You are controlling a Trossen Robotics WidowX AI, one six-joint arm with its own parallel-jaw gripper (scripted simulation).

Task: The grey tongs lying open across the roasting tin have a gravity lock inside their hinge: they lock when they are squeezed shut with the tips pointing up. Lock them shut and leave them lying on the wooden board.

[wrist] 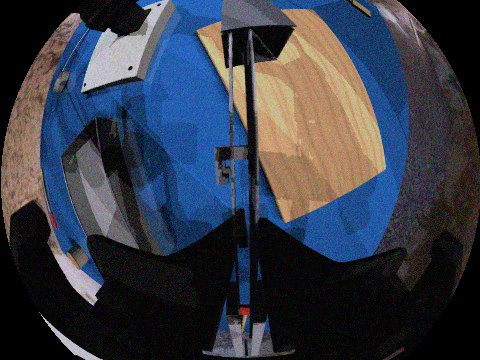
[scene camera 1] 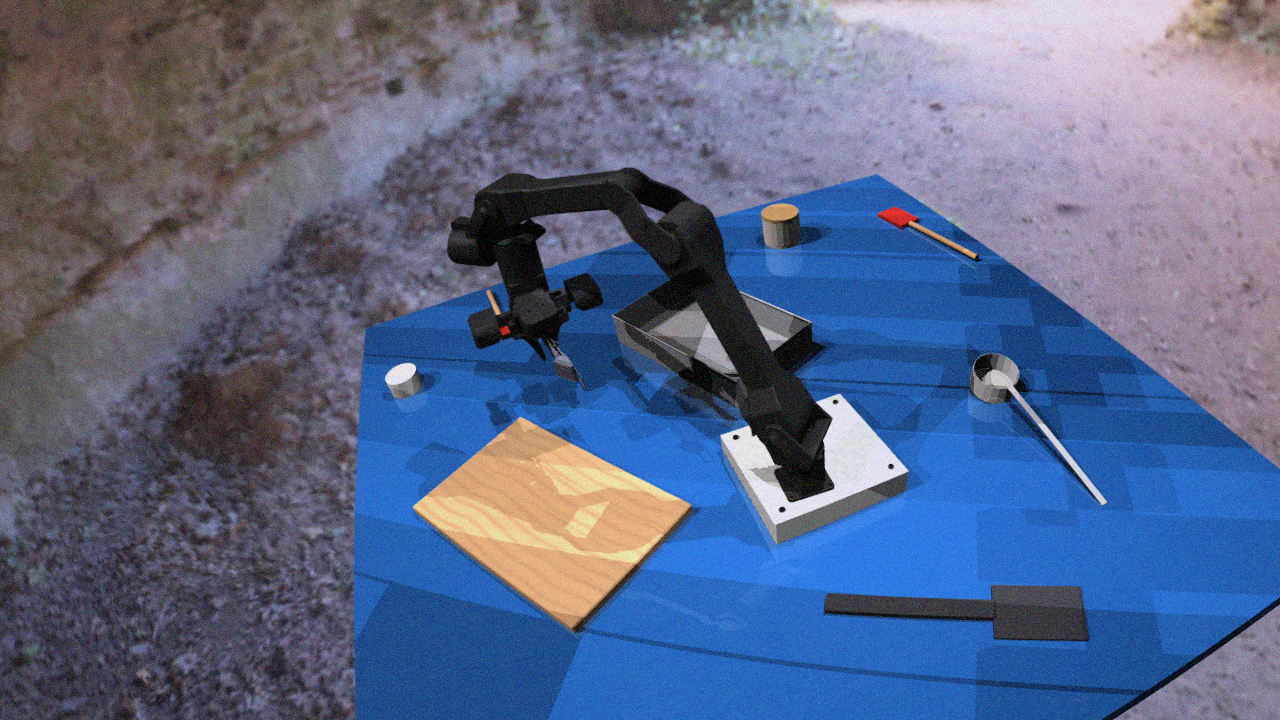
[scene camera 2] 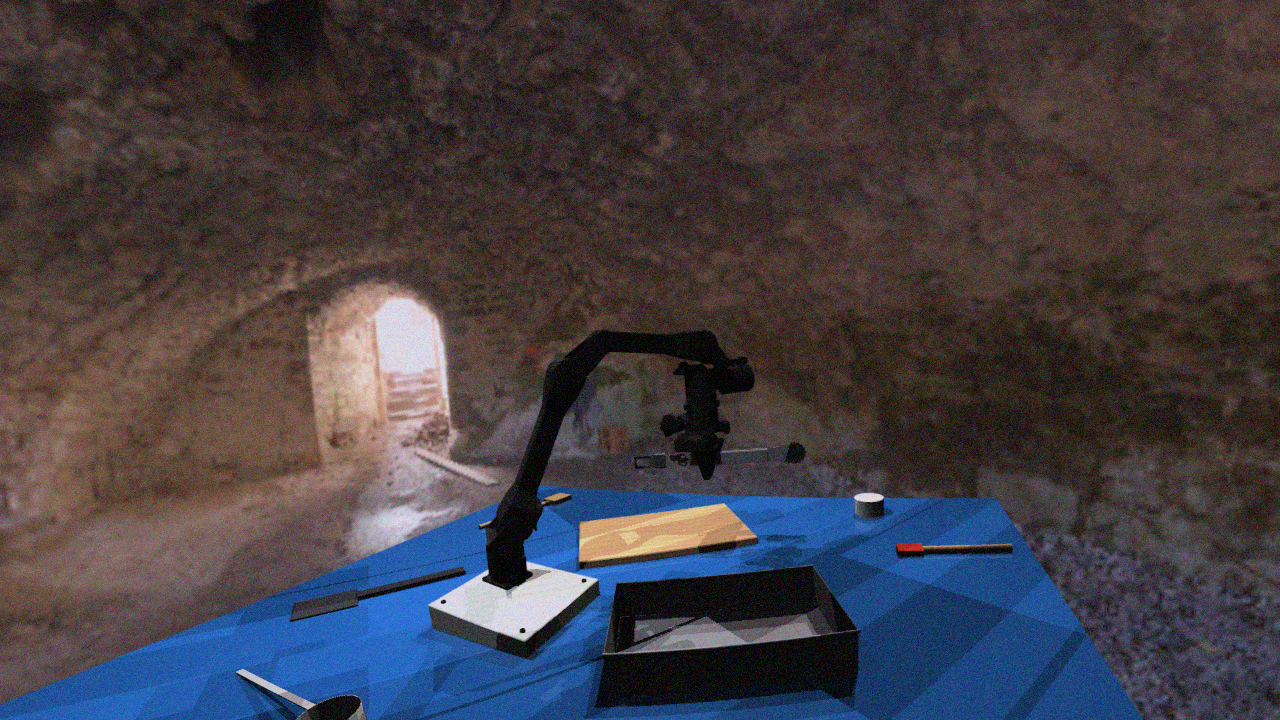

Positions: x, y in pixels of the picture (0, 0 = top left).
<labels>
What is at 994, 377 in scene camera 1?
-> A metal ladle.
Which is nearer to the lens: the white cylinder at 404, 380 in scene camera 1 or the black spatula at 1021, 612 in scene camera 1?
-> The black spatula.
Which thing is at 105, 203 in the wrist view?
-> A roasting tin.
</labels>
